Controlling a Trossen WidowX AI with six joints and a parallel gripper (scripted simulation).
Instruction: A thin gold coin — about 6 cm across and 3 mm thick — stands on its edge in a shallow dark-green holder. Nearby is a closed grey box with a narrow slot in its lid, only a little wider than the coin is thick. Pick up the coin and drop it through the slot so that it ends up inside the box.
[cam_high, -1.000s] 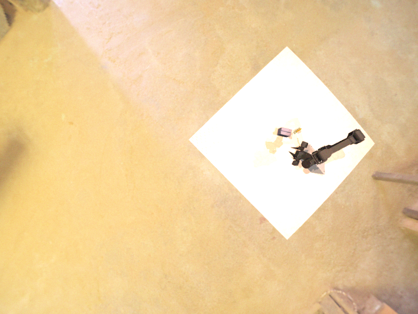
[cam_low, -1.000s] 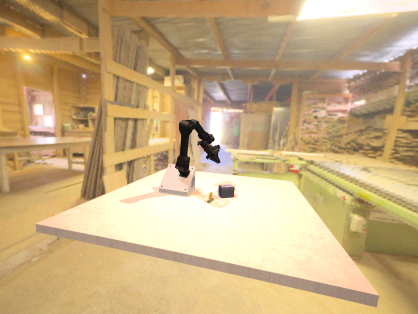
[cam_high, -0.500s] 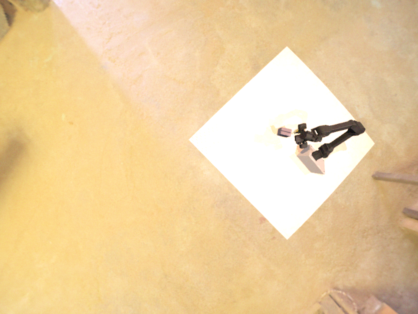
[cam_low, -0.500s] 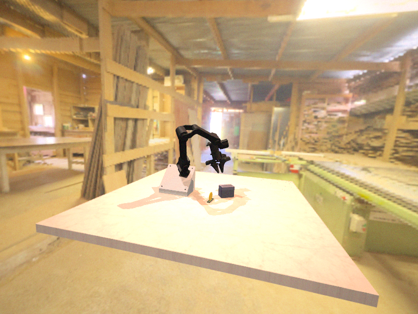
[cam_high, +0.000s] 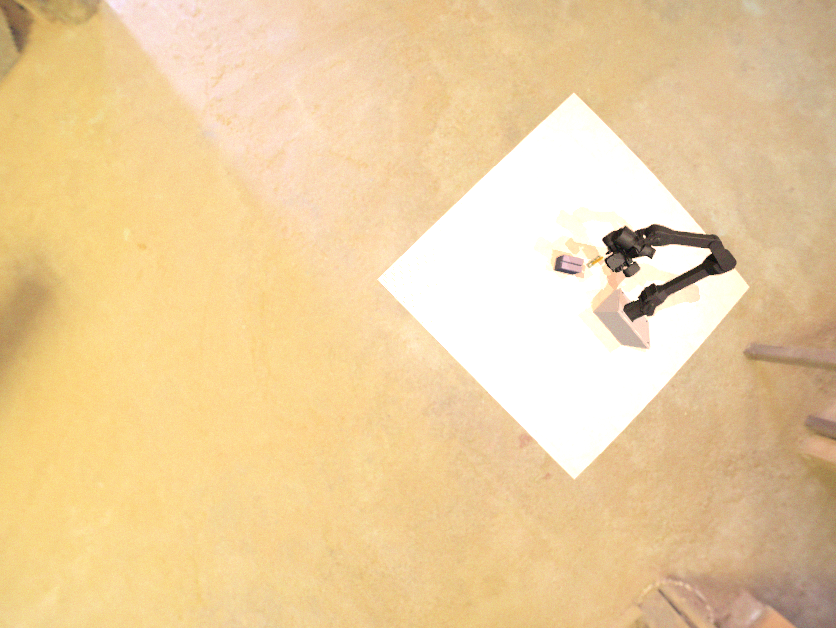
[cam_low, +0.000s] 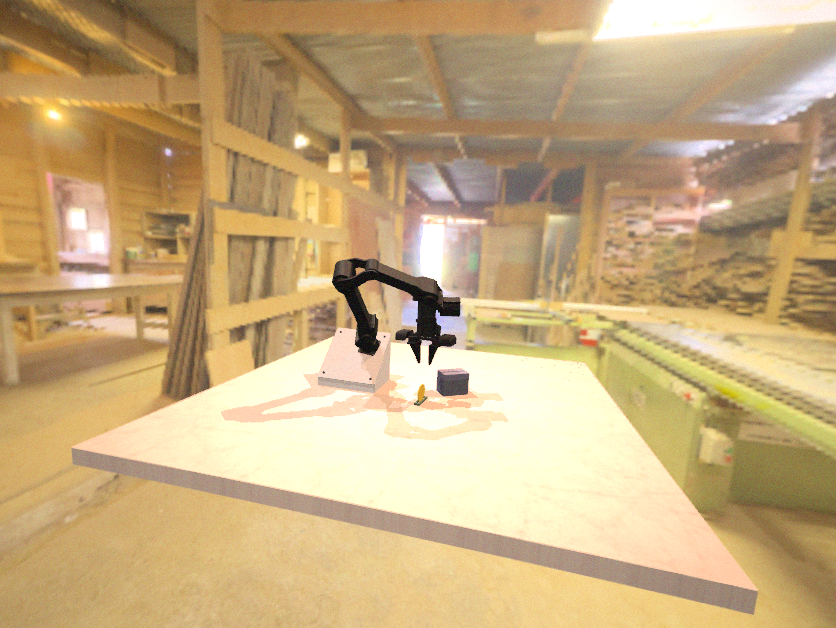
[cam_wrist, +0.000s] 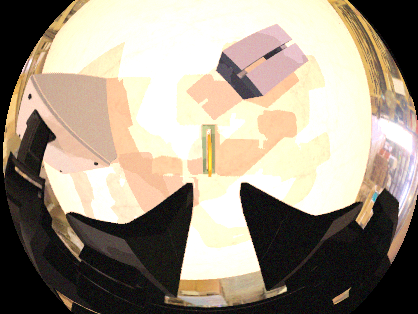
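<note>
The gold coin lies 9 cm below my gripper tip and 1 cm to the right of it.
</note>
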